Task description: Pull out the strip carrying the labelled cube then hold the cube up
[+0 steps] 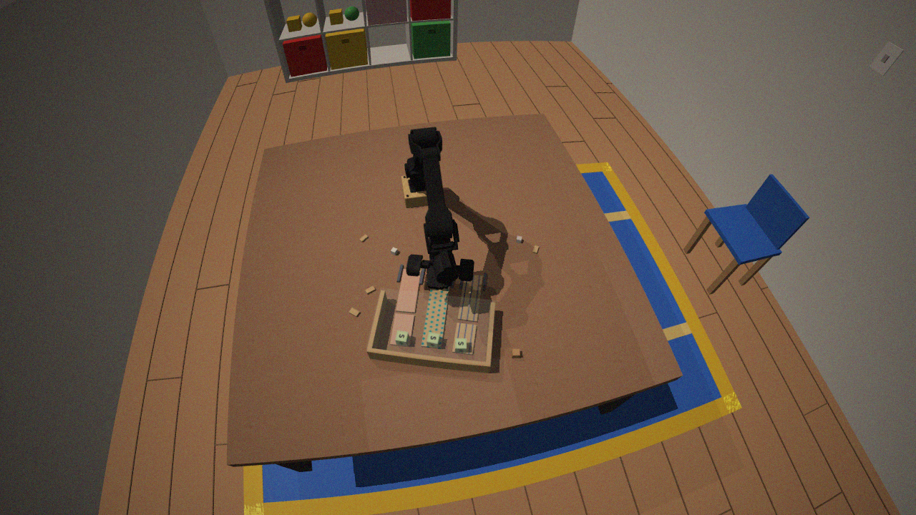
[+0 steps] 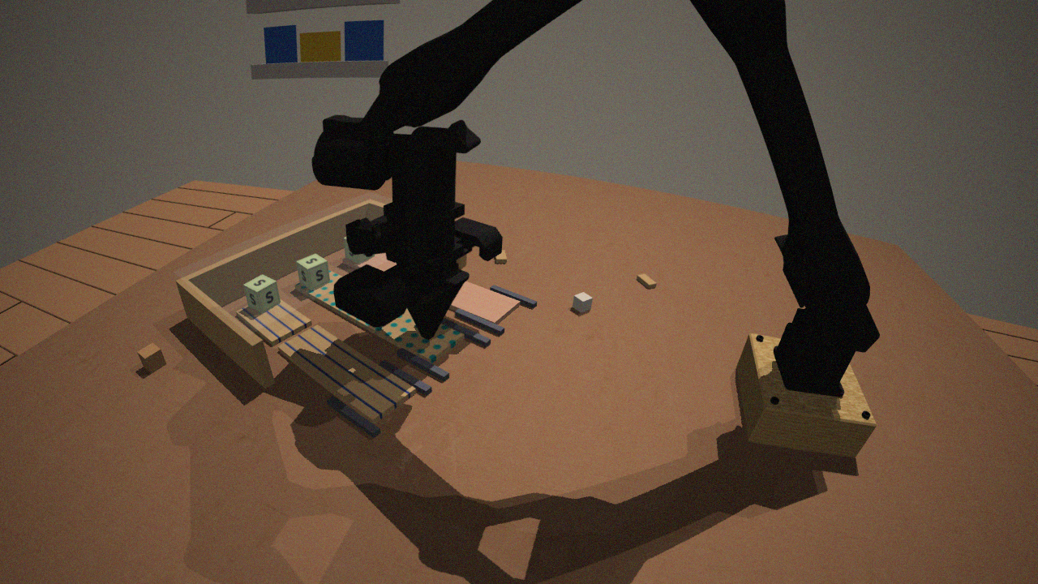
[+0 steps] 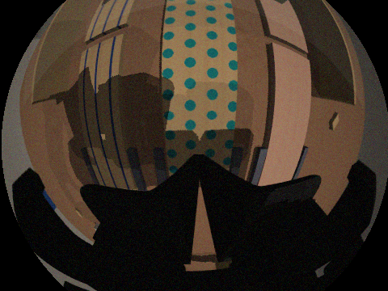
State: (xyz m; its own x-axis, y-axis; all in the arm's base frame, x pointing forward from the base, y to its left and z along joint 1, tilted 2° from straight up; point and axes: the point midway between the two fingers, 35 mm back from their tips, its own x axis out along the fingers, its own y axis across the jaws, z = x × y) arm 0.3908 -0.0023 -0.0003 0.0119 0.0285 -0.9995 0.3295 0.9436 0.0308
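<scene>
The teal-dotted strip is 90 mm ahead of my gripper tip and 30 mm to the right of it.
</scene>
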